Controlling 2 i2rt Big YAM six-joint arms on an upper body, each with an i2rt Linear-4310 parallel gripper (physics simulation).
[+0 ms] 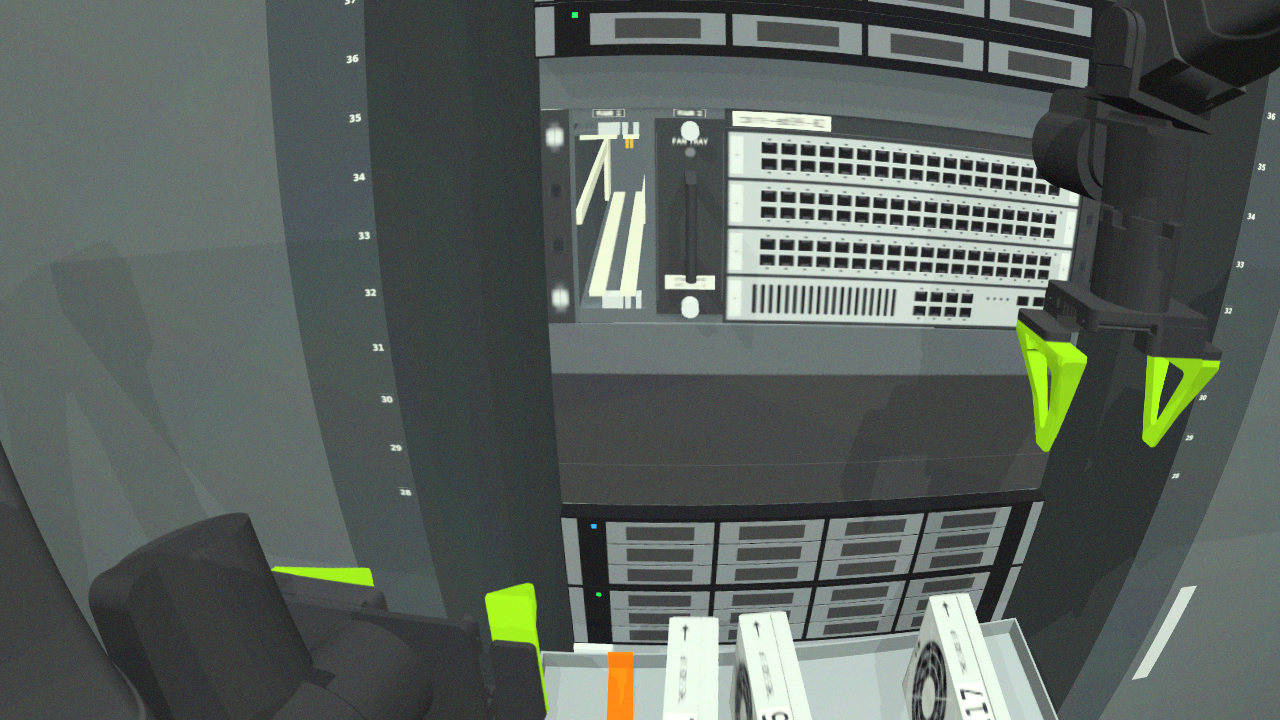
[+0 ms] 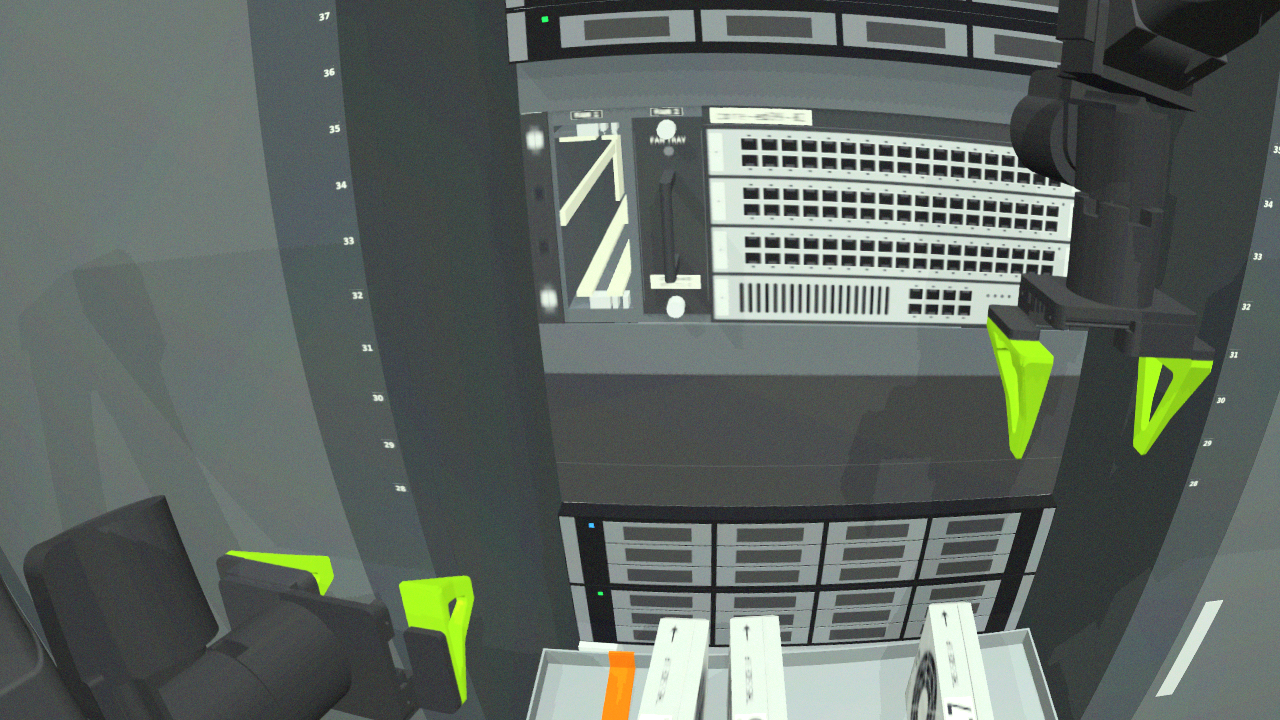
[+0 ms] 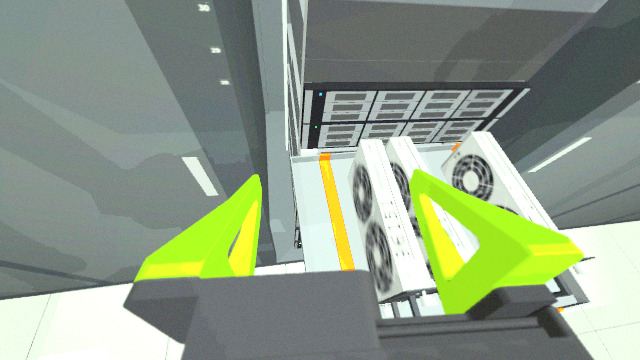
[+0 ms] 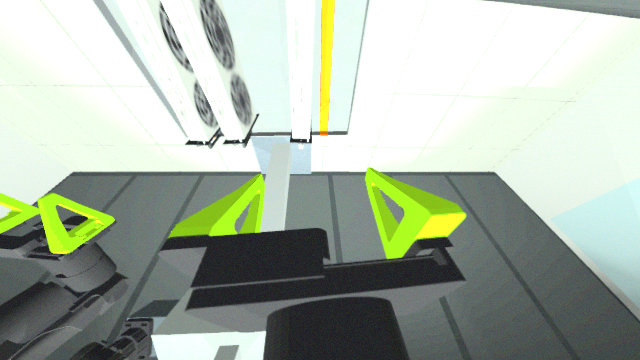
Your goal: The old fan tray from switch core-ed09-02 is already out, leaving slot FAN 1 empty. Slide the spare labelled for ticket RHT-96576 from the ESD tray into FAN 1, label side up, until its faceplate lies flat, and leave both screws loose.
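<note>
Slot FAN 1 [image 1: 617, 241] [image 2: 595, 214] is open, with pale rails inside. Three white spare fan trays stand upright in the grey ESD tray [image 1: 1036, 667] [image 2: 1038, 667] [image 3: 310, 215]: a left spare [image 1: 691, 667] [image 2: 677, 667] [image 3: 387, 215], a middle spare [image 1: 771, 667] [image 2: 756, 667] and a right spare [image 1: 959, 653] [image 2: 955, 662] [image 4: 301, 70]. Their full ticket numbers are unreadable; the right one shows a 17. My left gripper [image 1: 429, 595] [image 2: 366, 591] [image 3: 337, 179] is open, left of the ESD tray. My right gripper [image 1: 1098, 445] [image 2: 1079, 454] [image 4: 315, 176] is open, at the rack's right side below the switch.
A black fan tray [image 1: 671, 214] [image 2: 653, 223] fills FAN 2, beside the switch's port cards [image 1: 904, 197] [image 2: 886, 195]. Drive units [image 1: 769, 550] [image 2: 769, 546] sit behind the ESD tray. An orange strip [image 1: 619, 685] [image 2: 617, 685] [image 3: 336, 215] [image 4: 325, 70] runs along the ESD tray.
</note>
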